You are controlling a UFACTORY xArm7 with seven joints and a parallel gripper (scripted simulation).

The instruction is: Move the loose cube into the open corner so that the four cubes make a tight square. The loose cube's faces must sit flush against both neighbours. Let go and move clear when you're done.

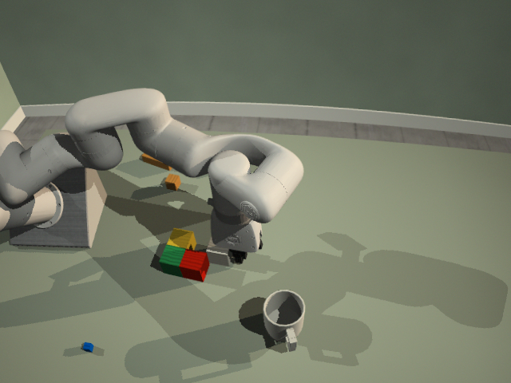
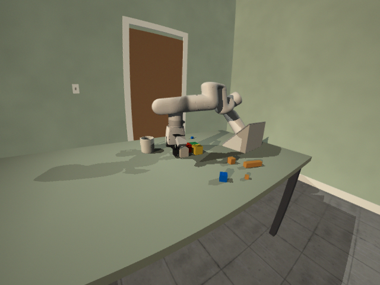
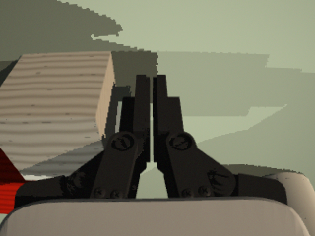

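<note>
The beige cube is 4 cm behind my hand and 1 cm to the left of it. From my hand the other things lie so: long orange block (32 cm to the left, 26 cm behind, 1 cm below); then red cube (10 cm behind, 3 cm to the right); then yellow cube (14 cm behind, 2 cm to the left).
</note>
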